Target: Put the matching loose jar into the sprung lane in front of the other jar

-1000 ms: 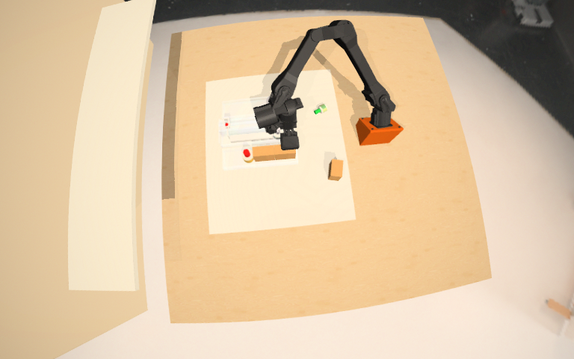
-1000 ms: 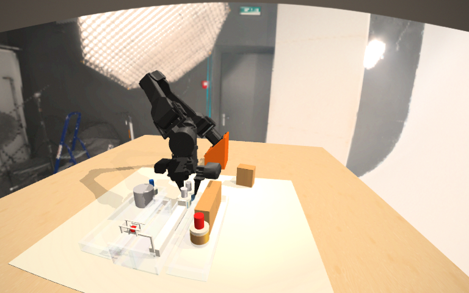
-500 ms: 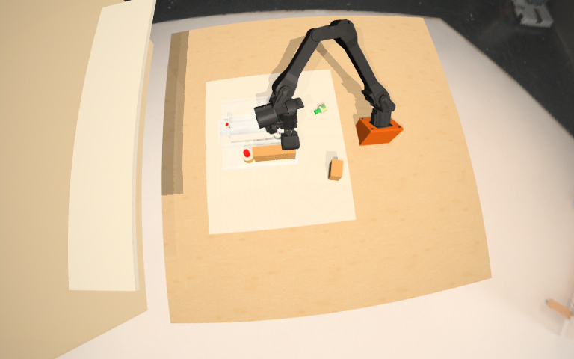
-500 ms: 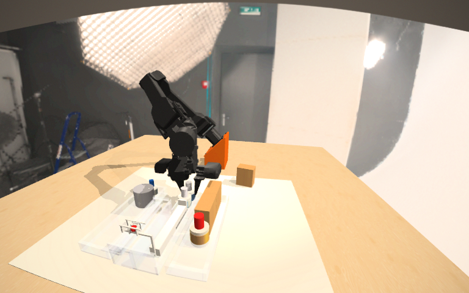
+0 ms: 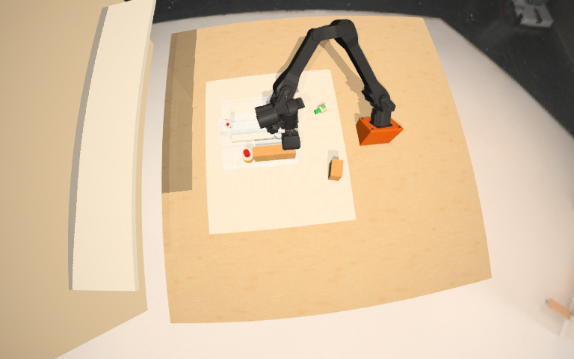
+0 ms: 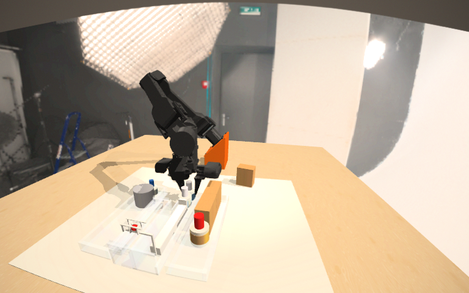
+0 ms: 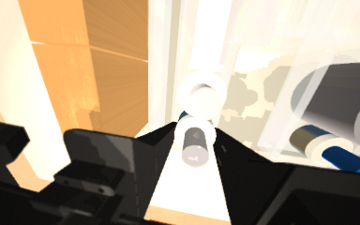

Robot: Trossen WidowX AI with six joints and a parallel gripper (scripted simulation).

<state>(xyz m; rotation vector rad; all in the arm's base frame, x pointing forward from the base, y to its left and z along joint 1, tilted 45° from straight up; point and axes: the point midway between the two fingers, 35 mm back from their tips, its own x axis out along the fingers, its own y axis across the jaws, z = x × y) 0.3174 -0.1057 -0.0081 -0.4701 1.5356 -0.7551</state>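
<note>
The grey cylinder is 3 cm ahead of my gripper tip and 13 cm to the right of it.
</note>
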